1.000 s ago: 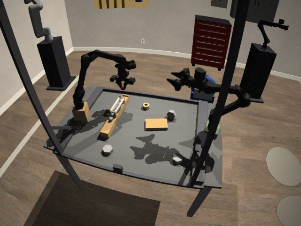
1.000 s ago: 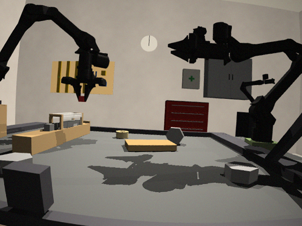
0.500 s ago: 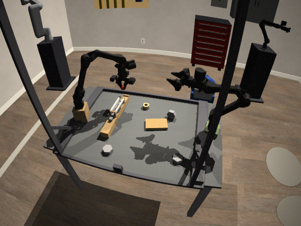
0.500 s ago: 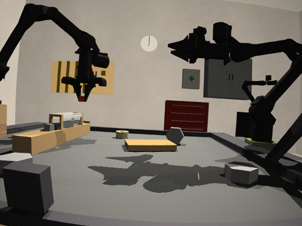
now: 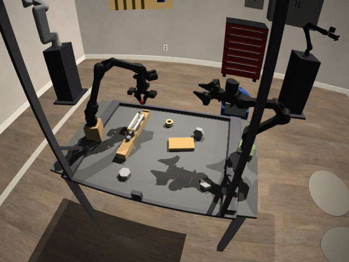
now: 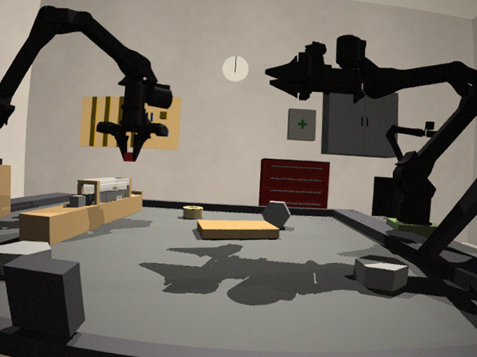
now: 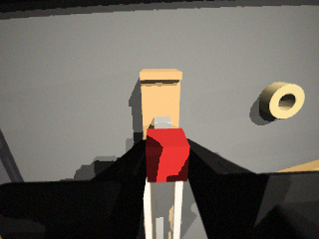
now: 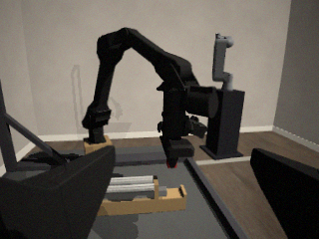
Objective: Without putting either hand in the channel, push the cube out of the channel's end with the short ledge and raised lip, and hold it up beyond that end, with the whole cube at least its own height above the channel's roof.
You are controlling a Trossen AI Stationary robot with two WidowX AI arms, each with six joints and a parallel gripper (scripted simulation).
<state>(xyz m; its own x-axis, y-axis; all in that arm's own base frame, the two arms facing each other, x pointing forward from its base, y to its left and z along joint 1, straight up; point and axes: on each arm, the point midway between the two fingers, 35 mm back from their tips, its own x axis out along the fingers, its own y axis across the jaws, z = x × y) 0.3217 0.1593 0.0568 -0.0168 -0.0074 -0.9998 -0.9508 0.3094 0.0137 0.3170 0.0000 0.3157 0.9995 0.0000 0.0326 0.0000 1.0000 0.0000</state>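
The red cube lies 20 mm below my left hand. Round my left hand: tan channel: 130 mm behind, 120 mm below, 20 mm to the left; tan ring: 180 mm to the right, 160 mm below, 30 mm behind; flat tan plate: 280 mm to the right, 200 mm behind, 160 mm below.
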